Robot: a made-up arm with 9 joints. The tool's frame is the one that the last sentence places. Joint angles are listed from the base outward.
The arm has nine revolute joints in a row. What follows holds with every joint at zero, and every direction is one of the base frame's. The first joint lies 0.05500 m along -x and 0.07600 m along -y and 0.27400 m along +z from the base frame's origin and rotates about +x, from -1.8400 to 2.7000 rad. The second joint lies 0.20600 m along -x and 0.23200 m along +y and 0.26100 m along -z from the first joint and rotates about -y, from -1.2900 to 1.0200 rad. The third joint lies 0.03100 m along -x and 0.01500 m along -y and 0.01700 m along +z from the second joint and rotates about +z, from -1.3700 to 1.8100 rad. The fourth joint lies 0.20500 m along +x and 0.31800 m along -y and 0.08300 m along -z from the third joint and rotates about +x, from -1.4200 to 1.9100 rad. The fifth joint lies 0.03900 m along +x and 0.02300 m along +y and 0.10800 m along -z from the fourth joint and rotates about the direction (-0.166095, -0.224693, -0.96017), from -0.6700 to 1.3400 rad. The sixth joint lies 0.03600 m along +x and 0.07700 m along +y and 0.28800 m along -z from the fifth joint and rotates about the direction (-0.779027, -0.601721, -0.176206), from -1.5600 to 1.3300 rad. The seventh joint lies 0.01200 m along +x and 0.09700 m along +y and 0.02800 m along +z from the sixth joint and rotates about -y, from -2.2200 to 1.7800 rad. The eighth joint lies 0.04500 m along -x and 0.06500 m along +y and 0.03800 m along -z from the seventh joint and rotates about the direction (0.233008, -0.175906, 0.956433), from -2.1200 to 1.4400 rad. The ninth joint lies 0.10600 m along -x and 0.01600 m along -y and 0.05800 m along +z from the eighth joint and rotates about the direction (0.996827, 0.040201, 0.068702), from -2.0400 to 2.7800 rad. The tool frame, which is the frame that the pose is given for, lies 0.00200 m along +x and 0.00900 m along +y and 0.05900 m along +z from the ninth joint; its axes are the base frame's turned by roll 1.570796, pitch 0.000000 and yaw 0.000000 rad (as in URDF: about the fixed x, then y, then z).
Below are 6 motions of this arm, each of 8 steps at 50 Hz.
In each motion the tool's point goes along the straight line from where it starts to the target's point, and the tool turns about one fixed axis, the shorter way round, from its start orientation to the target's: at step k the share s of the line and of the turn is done. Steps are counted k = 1, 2, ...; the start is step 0. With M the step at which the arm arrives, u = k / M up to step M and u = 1 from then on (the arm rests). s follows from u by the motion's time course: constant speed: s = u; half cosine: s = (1 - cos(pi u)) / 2; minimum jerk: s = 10 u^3 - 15 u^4 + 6 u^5.
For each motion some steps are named. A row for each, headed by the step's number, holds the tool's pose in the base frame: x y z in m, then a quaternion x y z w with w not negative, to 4 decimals.
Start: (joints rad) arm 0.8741 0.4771 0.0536 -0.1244 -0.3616 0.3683 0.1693 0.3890 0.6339
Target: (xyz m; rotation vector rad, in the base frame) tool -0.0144 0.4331 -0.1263 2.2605 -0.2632 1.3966
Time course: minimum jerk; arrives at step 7
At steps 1, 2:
1: -0.0081 0.4227 -0.1165 0.8284 -0.0714 0.5021 0.2377
2: -0.0089 0.4240 -0.1177 0.8278 -0.0744 0.5029 0.2372

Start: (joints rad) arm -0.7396 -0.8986 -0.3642 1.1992 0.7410 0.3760 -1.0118 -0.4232 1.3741
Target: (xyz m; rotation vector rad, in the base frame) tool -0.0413 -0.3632 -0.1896 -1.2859 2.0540 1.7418
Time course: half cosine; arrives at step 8
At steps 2, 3, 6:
2: -0.0124 -0.3756 -0.1805 -0.4055 0.7068 0.5752 0.0712
3: -0.0179 -0.3732 -0.1823 -0.4101 0.7030 0.5765 0.0726
6: -0.0363 -0.3653 -0.1880 -0.4255 0.6897 0.5808 0.0773

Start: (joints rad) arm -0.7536 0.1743 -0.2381 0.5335 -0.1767 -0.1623 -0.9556 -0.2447 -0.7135
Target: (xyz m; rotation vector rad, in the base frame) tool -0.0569 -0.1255 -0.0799 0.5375 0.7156 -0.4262
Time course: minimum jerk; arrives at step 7
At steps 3, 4, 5, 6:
3: -0.0550 -0.1332 -0.0808 0.2532 0.3318 -0.2214 0.8814
4: -0.0558 -0.1300 -0.0804 0.2551 0.3366 -0.2143 0.8807
5: -0.0565 -0.1273 -0.0801 0.2568 0.3407 -0.2084 0.8801
6: -0.0568 -0.1258 -0.0799 0.2577 0.3429 -0.2051 0.8797

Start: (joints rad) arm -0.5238 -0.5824 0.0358 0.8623 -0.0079 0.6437 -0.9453 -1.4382 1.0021
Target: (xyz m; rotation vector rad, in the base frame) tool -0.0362 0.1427 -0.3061 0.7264 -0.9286 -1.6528
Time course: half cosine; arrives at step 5
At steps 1, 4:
1: -0.0506 0.1160 -0.3234 0.3027 -0.4145 -0.6736 0.5318
4: -0.0377 0.1399 -0.3079 0.3038 -0.3913 -0.6897 0.5280

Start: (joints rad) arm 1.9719 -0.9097 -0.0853 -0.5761 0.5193 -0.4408 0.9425 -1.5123 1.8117
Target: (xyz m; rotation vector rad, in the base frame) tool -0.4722 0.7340 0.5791 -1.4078 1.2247 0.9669
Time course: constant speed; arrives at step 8
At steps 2, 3, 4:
2: -0.4771 0.7162 0.5495 -0.6000 0.4885 0.4364 0.4593
3: -0.4762 0.7192 0.5544 -0.5970 0.4915 0.4303 0.4657
4: -0.4754 0.7221 0.5594 -0.5940 0.4944 0.4242 0.4720

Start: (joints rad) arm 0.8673 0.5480 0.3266 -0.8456 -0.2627 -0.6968 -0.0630 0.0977 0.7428
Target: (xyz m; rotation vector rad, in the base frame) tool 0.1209 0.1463 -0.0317 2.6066 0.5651 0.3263
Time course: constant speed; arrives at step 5
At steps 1, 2, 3, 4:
1: 0.1180 0.1298 -0.0422 0.9518 0.1950 0.1117 0.2089
2: 0.1187 0.1339 -0.0396 0.9501 0.1975 0.1134 0.2131
3: 0.1195 0.1380 -0.0369 0.9485 0.1999 0.1150 0.2171
4: 0.1202 0.1422 -0.0343 0.9468 0.2024 0.1167 0.2212

